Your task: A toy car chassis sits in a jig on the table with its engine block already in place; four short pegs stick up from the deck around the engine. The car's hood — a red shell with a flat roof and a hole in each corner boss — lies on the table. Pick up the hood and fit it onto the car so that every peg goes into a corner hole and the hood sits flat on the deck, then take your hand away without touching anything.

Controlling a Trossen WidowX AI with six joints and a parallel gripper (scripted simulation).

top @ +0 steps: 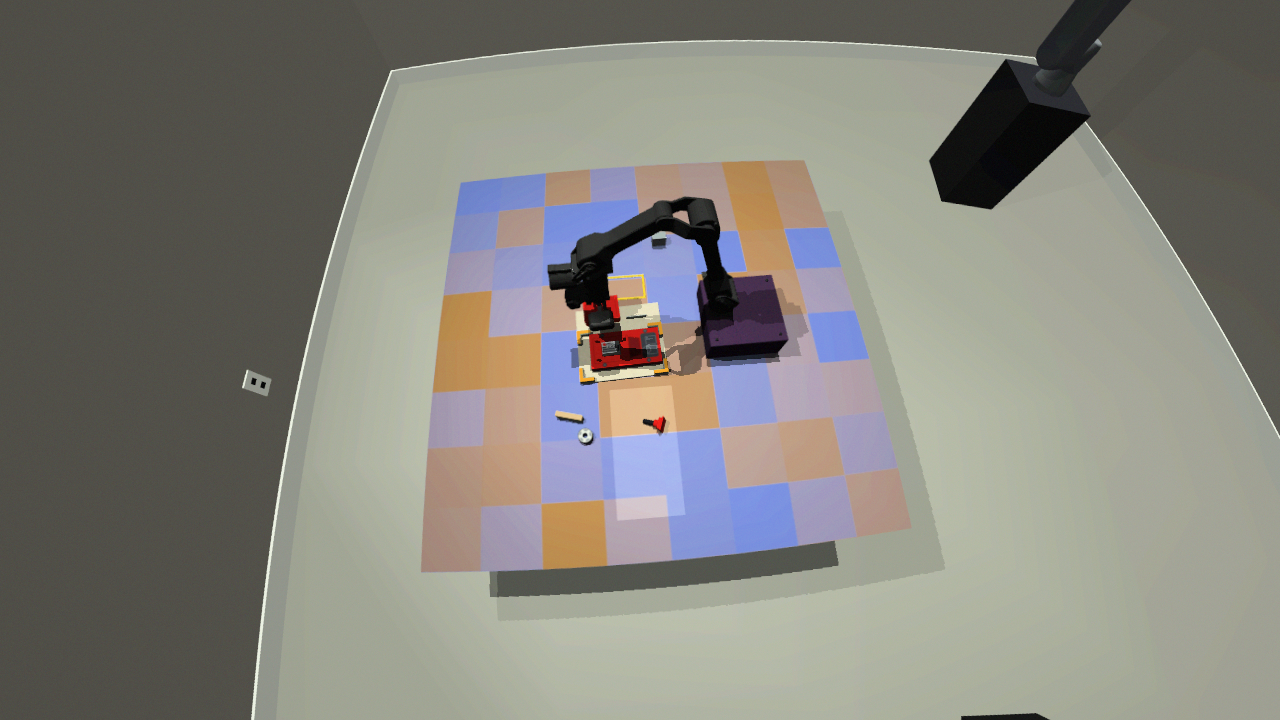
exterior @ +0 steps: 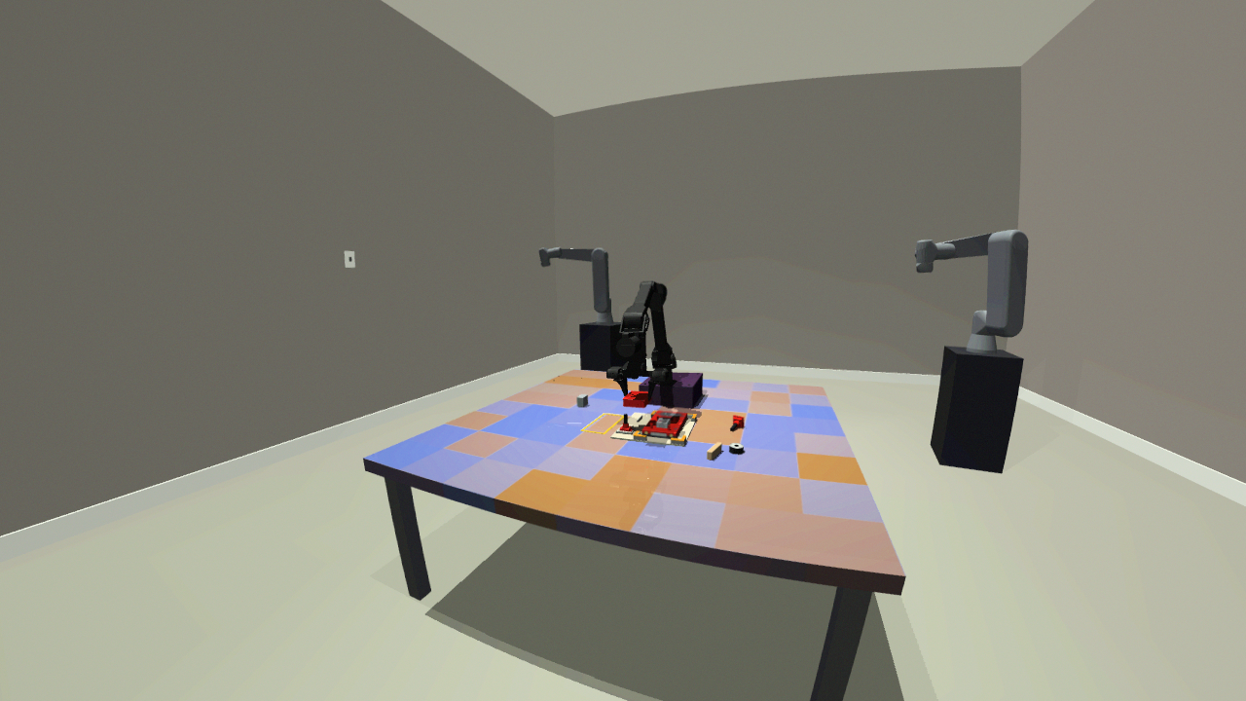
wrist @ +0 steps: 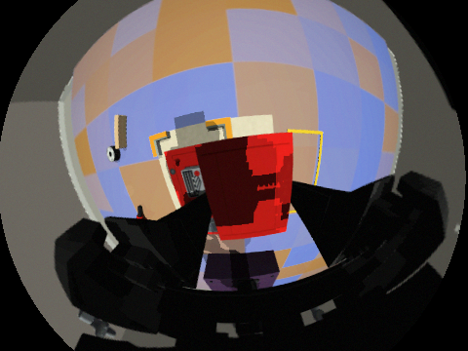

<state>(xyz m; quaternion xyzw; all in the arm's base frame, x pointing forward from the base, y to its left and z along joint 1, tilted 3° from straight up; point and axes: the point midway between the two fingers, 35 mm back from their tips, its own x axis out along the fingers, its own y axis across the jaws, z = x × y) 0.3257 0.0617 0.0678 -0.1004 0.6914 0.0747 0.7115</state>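
My gripper tip is 30 mm past the grey engine block, 80 mm to the right of it and 80 mm above it. Also, from my gripper tip: red hood: 10 mm above; then wooden block: 60 mm ahead, 280 mm to the left, 90 mm below; then cream jig: 50 mm behind, 60 mm to the left, 90 mm below.
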